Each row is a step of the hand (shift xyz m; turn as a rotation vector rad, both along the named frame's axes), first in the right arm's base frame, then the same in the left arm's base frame.
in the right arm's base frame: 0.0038 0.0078 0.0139 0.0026 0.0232 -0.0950
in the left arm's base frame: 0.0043 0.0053 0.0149 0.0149 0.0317 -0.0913
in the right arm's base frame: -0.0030 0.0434 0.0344 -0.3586 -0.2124 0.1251
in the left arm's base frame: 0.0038 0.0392 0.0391 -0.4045 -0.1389 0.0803
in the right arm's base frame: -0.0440 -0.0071 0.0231 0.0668 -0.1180 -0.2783
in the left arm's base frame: -0.0461 0.0005 0.0198 0.0610 -0.1006 -0.2864
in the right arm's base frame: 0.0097 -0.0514 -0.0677 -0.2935 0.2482 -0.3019
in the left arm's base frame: 0.0036 -0.0450 -0.0727 -0.2089 0.3372 -0.2856
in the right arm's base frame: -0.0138 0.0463 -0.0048 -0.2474 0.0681 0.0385
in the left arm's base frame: -0.0031 0.0485 0.0000 -0.2291 0.1172 0.0332
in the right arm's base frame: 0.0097 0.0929 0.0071 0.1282 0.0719 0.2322
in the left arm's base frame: 0.0289 0.0872 0.0185 0.1224 0.0172 0.2454
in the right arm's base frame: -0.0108 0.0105 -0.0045 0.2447 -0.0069 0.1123
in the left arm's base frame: -0.0079 0.0130 -0.0038 0.2281 -0.0728 0.1234
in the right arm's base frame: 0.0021 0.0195 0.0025 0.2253 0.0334 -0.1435
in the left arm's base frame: 0.0061 0.0182 0.0049 0.2376 -0.0030 -0.1266
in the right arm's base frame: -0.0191 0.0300 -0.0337 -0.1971 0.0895 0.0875
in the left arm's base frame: -0.0095 0.0368 -0.0309 -0.1793 0.1217 0.0870
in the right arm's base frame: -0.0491 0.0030 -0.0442 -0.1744 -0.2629 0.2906
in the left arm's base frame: -0.0437 0.0184 -0.0461 -0.2489 -0.2459 0.2481
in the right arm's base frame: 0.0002 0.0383 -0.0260 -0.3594 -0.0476 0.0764
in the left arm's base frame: 0.0105 0.0398 -0.0213 -0.3660 0.0261 0.0513
